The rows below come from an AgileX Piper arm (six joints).
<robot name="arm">
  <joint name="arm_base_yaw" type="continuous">
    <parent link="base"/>
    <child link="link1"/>
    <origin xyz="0 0 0.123" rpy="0 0 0"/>
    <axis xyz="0 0 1"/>
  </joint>
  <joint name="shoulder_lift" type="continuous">
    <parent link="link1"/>
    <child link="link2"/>
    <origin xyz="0 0 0" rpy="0 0 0"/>
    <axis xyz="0 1 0"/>
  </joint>
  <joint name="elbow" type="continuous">
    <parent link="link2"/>
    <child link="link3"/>
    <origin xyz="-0.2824 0 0.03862" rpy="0 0 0"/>
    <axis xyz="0 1 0"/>
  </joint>
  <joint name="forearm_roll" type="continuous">
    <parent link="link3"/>
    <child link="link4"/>
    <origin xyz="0.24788 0 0.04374" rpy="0 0 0"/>
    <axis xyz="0.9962 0 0.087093"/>
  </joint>
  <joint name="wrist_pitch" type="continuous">
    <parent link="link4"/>
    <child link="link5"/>
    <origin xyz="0 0 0" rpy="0 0 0"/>
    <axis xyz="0 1 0"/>
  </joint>
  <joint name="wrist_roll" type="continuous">
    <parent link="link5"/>
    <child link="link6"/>
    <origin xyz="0.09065 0 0.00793" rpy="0 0 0"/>
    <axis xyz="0.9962 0 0.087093"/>
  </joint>
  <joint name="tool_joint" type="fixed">
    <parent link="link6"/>
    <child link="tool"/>
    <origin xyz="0 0 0" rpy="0 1.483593 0"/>
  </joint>
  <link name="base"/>
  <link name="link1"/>
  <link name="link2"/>
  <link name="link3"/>
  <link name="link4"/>
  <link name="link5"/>
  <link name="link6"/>
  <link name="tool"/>
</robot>
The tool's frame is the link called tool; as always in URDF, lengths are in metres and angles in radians. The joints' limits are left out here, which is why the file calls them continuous.
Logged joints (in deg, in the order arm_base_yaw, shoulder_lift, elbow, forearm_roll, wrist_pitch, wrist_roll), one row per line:
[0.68, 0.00, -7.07, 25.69, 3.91, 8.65]
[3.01, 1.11, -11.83, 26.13, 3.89, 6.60]
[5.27, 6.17, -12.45, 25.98, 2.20, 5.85]
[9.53, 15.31, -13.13, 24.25, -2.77, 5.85]
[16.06, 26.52, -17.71, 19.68, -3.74, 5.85]
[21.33, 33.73, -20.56, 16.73, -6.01, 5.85]
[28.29, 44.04, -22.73, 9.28, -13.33, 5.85]
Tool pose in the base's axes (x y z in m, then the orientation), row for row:
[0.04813, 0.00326, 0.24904, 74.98, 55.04, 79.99]
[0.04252, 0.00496, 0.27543, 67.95, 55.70, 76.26]
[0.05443, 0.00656, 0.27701, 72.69, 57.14, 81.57]
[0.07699, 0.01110, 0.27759, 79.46, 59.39, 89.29]
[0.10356, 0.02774, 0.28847, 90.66, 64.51, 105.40]
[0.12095, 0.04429, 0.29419, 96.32, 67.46, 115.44]
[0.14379, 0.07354, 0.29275, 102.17, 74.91, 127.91]
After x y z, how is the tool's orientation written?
As angles about the fixed x, y, z axes (roll, pitch, yaw), in degrees.
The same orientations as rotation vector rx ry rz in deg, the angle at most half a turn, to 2 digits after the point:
[22.53, 79.51, 30.00]
[18.80, 76.71, 31.12]
[18.04, 79.97, 31.33]
[16.26, 84.46, 31.19]
[8.55, 91.42, 31.47]
[2.31, 94.08, 32.34]
[-9.40, 94.29, 31.35]

